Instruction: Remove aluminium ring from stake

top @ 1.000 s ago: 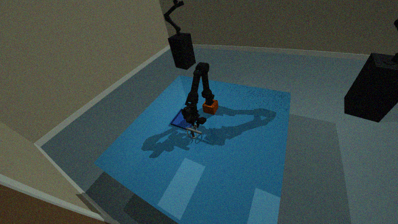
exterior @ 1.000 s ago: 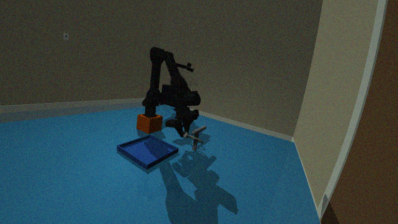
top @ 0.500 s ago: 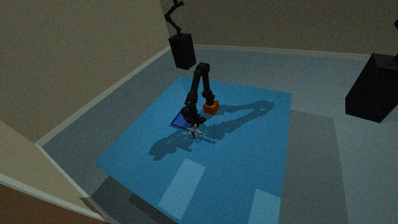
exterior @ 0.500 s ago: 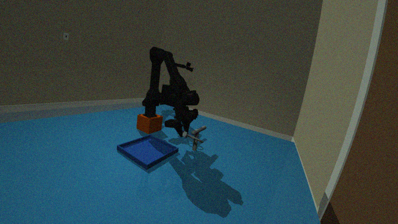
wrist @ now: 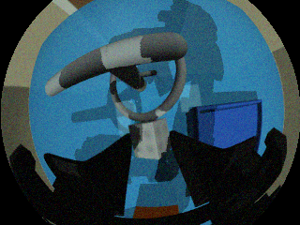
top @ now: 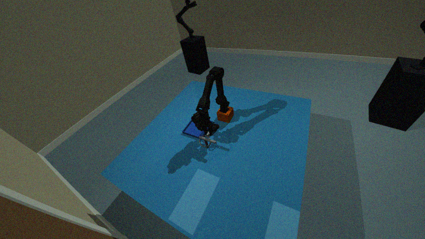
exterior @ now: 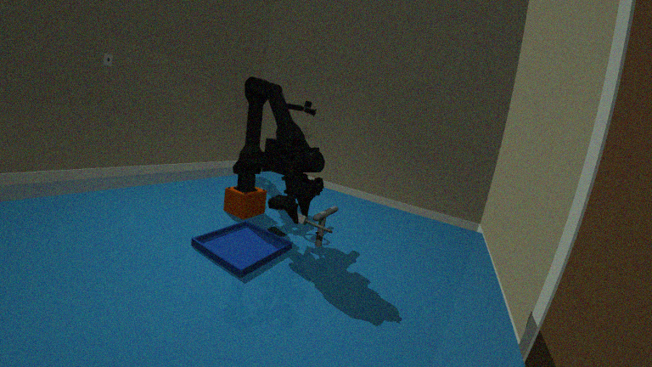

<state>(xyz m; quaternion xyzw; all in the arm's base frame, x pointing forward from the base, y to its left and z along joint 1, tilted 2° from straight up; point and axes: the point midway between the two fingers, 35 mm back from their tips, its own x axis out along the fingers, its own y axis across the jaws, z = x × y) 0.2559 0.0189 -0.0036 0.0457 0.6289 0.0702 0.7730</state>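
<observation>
My gripper tip is now 50 mm short of the aluminium ring and 10 mm to the right of it. Round my gripper tip: blue tray: 50 mm behind, 170 mm to the right, 50 mm below.
</observation>
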